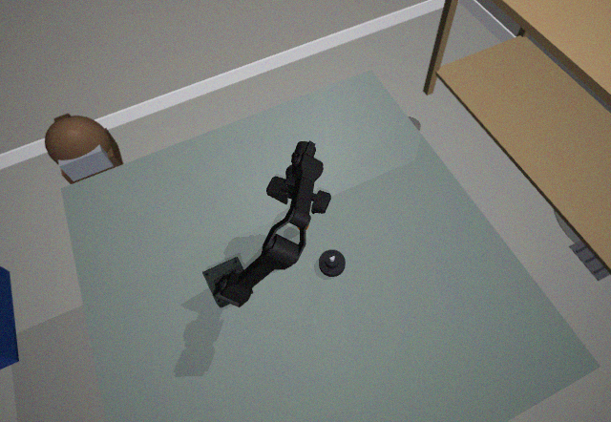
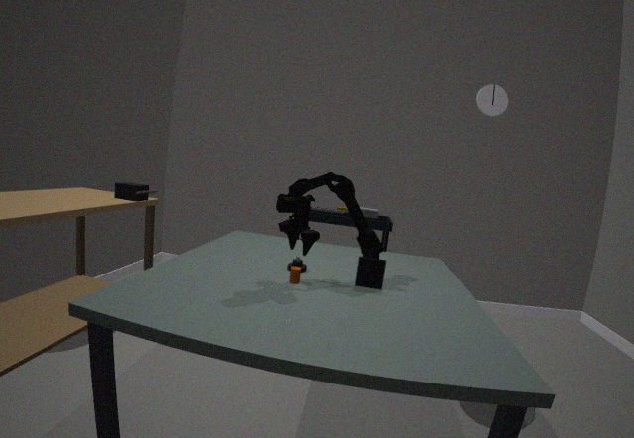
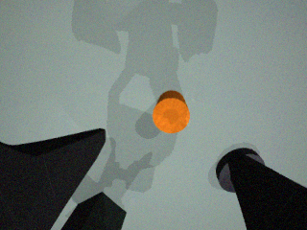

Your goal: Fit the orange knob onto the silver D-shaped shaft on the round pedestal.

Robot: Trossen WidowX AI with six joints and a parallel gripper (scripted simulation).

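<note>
Right now the orange knob is 8 cm below my gripper tip. From my gripper tip the other things lie so: dark round pedestal: 17 cm to the right, 9 cm below.
</note>
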